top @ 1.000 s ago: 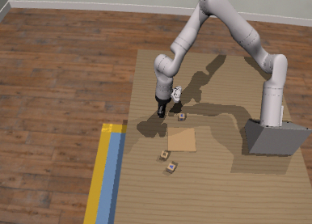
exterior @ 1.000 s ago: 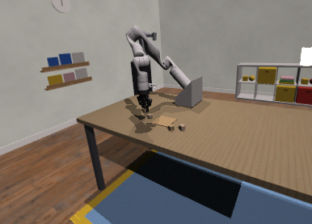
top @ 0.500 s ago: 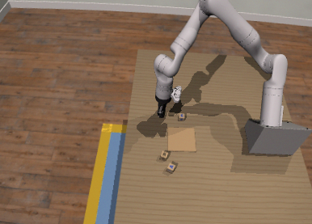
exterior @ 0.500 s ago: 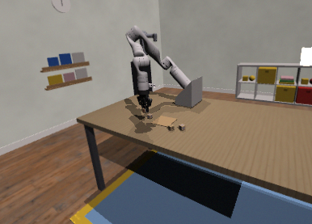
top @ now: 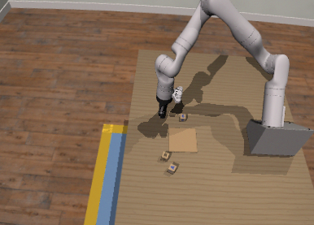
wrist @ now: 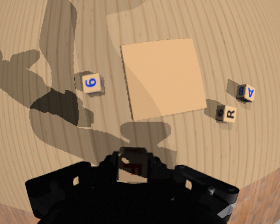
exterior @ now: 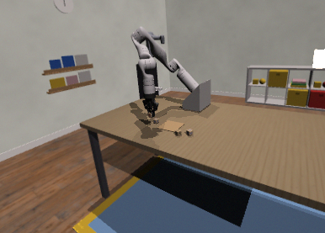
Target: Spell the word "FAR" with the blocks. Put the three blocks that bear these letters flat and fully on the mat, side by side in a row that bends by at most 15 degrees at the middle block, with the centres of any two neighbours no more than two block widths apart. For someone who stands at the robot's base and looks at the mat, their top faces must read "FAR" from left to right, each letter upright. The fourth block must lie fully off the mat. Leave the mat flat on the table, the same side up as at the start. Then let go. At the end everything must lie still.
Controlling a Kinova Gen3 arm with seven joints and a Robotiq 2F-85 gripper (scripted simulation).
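The tan mat lies 12 cm below my hand, 10 cm behind it and 8 cm to the left of it. Also, from my hand: R block (18 cm to the left, 10 cm below, 1 cm behind).
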